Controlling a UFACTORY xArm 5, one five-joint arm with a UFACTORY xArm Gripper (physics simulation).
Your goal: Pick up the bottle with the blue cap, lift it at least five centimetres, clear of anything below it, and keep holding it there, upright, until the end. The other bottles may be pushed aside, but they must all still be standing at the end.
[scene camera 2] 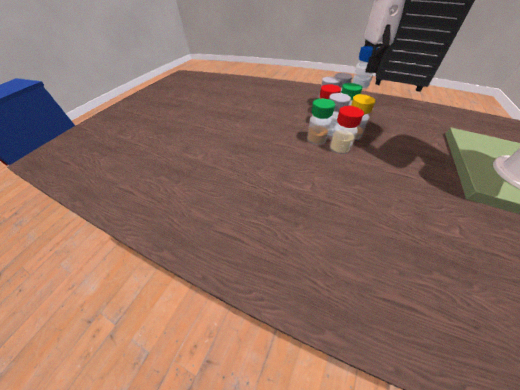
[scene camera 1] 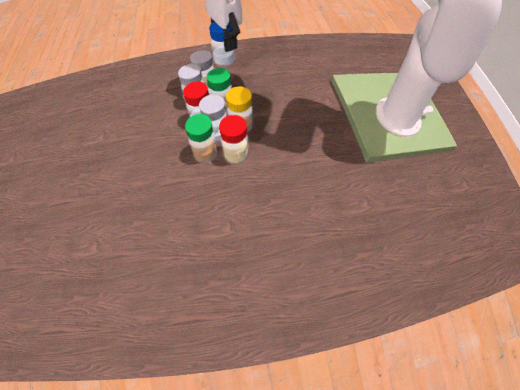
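Seen in the pictures: gripper, between the fingertips: (scene camera 2: 367, 69) (scene camera 1: 225, 43); arm's base, origin of its link: (scene camera 1: 398, 117).
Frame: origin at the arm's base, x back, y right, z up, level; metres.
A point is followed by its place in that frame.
The bottle with the blue cap (scene camera 1: 223, 56) {y 0.227, x -0.392, z 0.086 m} (scene camera 2: 363, 77) {y 0.227, x -0.388, z 0.089 m} is upright, raised above the table behind the group of other bottles. My gripper (scene camera 1: 222, 42) {y 0.256, x -0.381, z 0.104 m} (scene camera 2: 369, 62) {y 0.256, x -0.381, z 0.104 m} is shut on it, with a black finger across its right side; the far finger is mostly hidden. The bottle's base shows below the fingers, apart from the other bottles. A front green-capped bottle (scene camera 1: 199, 128) {y 0.028, x -0.486, z 0.079 m} (scene camera 2: 323, 109) {y 0.013, x -0.485, z 0.076 m}, a front red-capped bottle (scene camera 1: 233, 129) {y 0.004, x -0.423, z 0.080 m} (scene camera 2: 350, 117) {y -0.012, x -0.423, z 0.078 m} and a yellow-capped bottle (scene camera 1: 239, 99) {y 0.079, x -0.391, z 0.080 m} (scene camera 2: 363, 104) {y 0.065, x -0.392, z 0.077 m} stand upright. Several more with grey, red and green caps stand close among them, partly hidden.
The brown table (scene camera 1: 225, 250) {y -0.194, x -0.498, z -0.026 m} (scene camera 2: 225, 225) {y -0.294, x -0.621, z -0.025 m} carries the bottles. The arm's base stands on a green board (scene camera 1: 350, 110) {y 0.048, x -0.121, z 0.000 m} (scene camera 2: 462, 165) {y 0.007, x -0.129, z -0.007 m} at the right. A blue box-like object (scene camera 2: 30, 120) is at the far left in scene camera 2. The table's back edge is near the held bottle.
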